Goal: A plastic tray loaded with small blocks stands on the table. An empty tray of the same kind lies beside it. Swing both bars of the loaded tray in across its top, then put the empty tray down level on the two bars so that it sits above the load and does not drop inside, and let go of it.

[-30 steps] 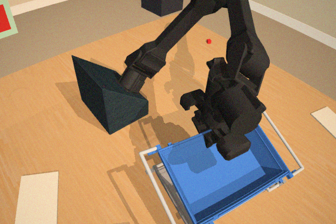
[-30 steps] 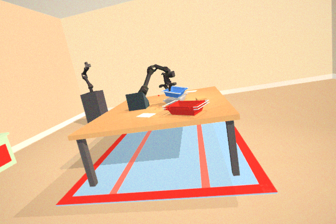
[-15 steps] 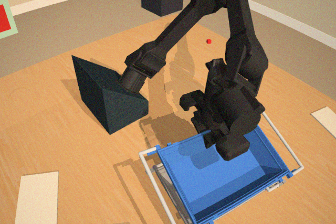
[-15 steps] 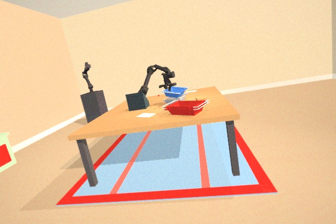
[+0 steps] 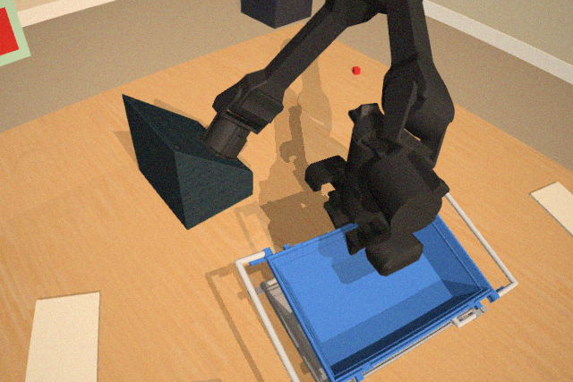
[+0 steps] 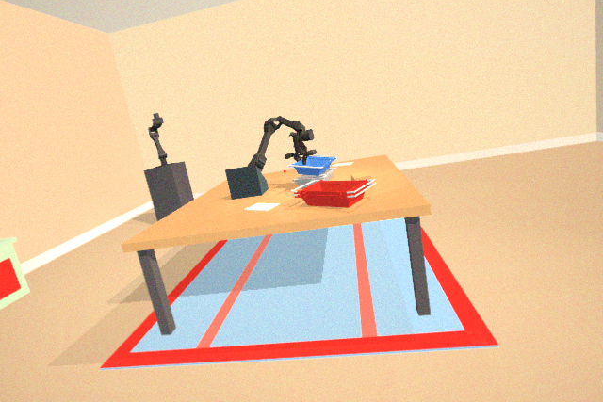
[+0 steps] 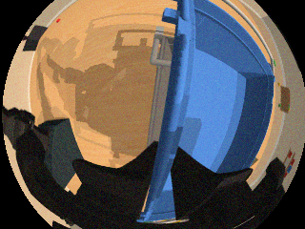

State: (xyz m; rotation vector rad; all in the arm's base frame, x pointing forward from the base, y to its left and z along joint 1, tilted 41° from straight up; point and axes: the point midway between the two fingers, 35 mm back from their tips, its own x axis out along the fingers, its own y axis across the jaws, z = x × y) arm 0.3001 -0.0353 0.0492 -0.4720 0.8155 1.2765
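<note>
The blue tray lies 70 mm ahead of my gripper tip, 20 mm to the right of it and 20 mm above it.
</note>
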